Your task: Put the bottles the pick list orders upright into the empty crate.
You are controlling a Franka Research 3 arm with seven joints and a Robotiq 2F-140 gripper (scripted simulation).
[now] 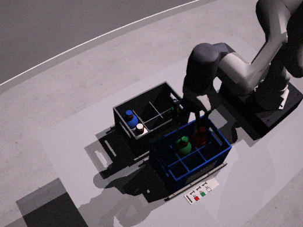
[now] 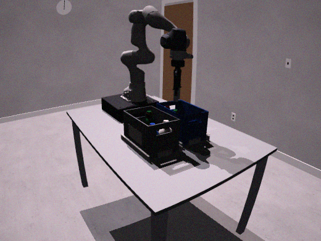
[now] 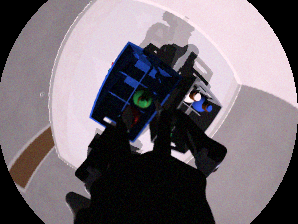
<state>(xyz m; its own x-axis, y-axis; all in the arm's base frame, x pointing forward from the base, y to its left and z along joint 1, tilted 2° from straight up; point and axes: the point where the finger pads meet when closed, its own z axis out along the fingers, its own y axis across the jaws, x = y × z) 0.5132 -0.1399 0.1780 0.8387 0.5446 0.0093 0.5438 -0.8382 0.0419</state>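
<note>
Right now the white-labelled bottle is 8 cm ahead of my hand, 17 cm to the right of it and 17 cm below it. Also, from my hand: black crate: 1 cm behind, 19 cm to the right, 17 cm below; blue crate: 4 cm to the left, 17 cm below; red-label bottle: 9 cm behind, 2 cm to the left, 17 cm below.
</note>
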